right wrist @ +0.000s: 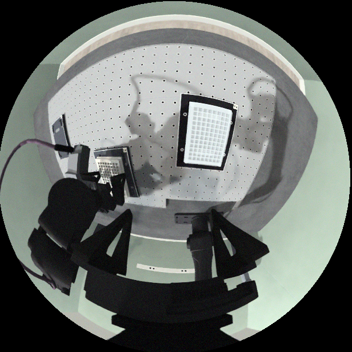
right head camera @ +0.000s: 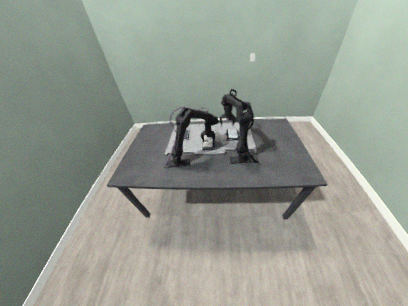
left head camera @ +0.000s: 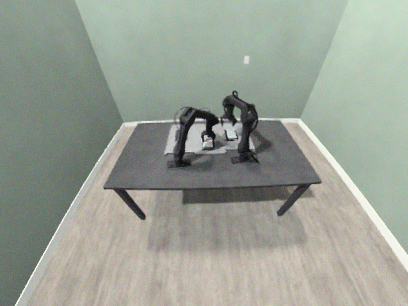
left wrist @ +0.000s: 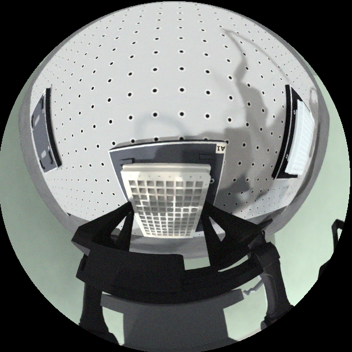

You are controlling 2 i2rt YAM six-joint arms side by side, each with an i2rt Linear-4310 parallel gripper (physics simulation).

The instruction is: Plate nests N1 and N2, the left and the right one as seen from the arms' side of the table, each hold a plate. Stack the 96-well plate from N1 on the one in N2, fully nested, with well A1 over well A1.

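Places are measured from the left arm's base along level axes (x ahead, y left, z up), in metres.
Pixels of known places: left gripper, fingertip midpoint: (right head camera: 208, 141) (left head camera: 207, 141); right gripper, fingertip midpoint: (right head camera: 227, 126) (left head camera: 227, 126); left arm's base at its link origin: (right head camera: 178, 163) (left head camera: 179, 163); right arm's base at its link origin: (right head camera: 241, 159) (left head camera: 242, 159).
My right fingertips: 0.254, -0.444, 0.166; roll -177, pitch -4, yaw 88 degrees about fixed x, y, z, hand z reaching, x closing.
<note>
Ahead of a thing's pixels: the offset from my right fingertips to its top centre, as dx, dy, dz. Level surfaces: height alone.
My left gripper (left head camera: 208, 136) (right head camera: 208, 137) (left wrist: 166, 204) (right wrist: 111, 173) is shut on the long sides of a cream 96-well plate {-0.047, +0.180, -0.123} (left head camera: 208, 144) (right head camera: 208, 144) (left wrist: 167, 187) (right wrist: 108, 163), over the middle dark nest (left wrist: 192, 150) (right wrist: 131, 172). Its A1 label shows beyond the plate; the plate's underside is hidden, and whether it touches the nest I cannot tell. A pale blue 96-well plate {+0.059, -0.065, -0.127} (left head camera: 231, 134) (right head camera: 232, 134) (left wrist: 303, 137) (right wrist: 208, 134) lies in the black nest (left wrist: 283, 160) (right wrist: 183, 135) to the right. My right gripper (left head camera: 229, 121) (right head camera: 228, 120) (right wrist: 170, 213) is open and empty, raised near that nest.
A third dark nest (left wrist: 44, 130) (right wrist: 60, 135) without a plate stands to the left. The nests stand on a pale perforated board {dz -0.153} (left head camera: 192, 145) (left wrist: 165, 90) (right wrist: 160, 95) on the dark table {dz -0.166} (left head camera: 145, 165) (right head camera: 150, 165). The left arm stands close beside the right gripper's left finger in the right wrist view.
</note>
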